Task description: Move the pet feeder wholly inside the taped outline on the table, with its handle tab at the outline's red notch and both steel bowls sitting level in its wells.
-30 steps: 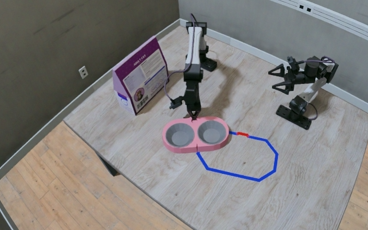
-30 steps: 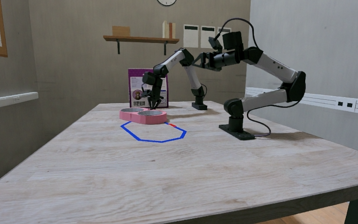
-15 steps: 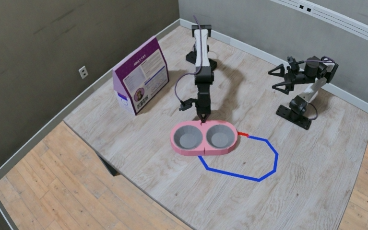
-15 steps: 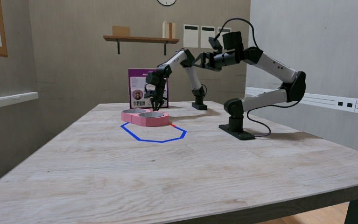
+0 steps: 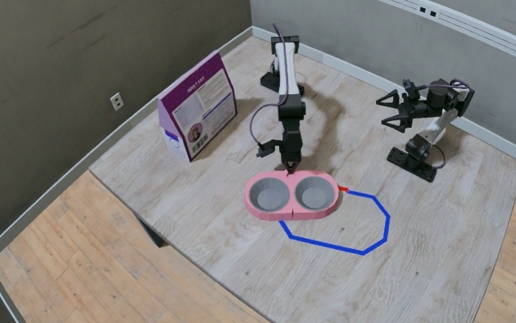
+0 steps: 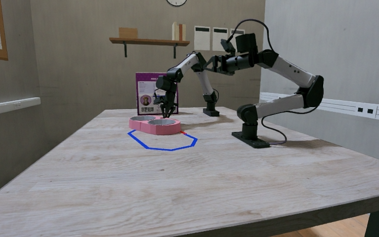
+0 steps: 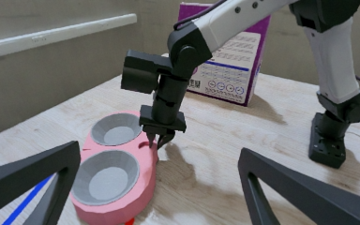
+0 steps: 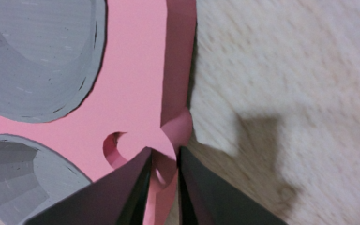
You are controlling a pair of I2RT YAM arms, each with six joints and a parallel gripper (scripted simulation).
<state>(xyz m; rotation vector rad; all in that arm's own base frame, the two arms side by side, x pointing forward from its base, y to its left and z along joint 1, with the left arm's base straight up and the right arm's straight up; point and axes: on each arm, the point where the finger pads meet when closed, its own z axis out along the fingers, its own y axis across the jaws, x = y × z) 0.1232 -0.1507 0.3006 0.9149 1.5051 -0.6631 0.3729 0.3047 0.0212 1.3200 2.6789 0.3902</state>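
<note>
Right now my right hand is 60 mm short of the pink pet feeder, 50 mm to the right of it and 30 mm above it. Round my right hand: blue taped outline (20 mm ahead, 220 mm to the left, 40 mm below); then purple cat food bag (60 mm ahead, 410 mm to the right, 100 mm above).
</note>
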